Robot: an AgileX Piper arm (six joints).
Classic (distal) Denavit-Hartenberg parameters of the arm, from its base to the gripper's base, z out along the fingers. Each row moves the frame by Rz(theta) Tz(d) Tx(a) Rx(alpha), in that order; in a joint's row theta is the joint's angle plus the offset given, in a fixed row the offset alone. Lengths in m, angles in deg.
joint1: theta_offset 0, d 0.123, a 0, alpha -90
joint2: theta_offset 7.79, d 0, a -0.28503, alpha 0
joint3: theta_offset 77.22, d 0, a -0.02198, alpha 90
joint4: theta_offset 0, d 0.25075, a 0, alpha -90
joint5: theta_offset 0, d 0, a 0, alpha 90
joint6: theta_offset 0, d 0.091, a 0, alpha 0
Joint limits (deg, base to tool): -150..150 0..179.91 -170..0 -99.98..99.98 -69.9..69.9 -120..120
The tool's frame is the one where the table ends.
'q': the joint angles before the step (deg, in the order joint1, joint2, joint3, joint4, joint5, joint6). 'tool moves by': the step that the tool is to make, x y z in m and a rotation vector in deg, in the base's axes. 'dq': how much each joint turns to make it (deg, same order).
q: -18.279 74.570 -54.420 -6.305 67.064 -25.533
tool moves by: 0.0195 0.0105 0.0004 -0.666 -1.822 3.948
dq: 3.926 2.505 -2.163 -0.248 -2.262 0.292
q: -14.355 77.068 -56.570 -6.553 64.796 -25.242
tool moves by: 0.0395 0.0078 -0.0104 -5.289 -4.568 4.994
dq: 4.990 6.150 -2.807 -5.574 -8.578 3.064
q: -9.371 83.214 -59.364 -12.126 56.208 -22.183
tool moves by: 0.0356 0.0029 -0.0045 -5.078 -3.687 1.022
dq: 3.033 5.982 -4.565 -7.132 -4.630 5.989
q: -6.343 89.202 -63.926 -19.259 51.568 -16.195
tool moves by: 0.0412 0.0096 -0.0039 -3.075 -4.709 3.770
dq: 2.860 6.580 -6.079 -4.619 -5.044 2.752
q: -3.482 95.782 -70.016 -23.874 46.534 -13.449
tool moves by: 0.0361 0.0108 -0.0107 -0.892 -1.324 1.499
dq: 2.189 7.057 -6.659 -2.079 -1.198 2.222
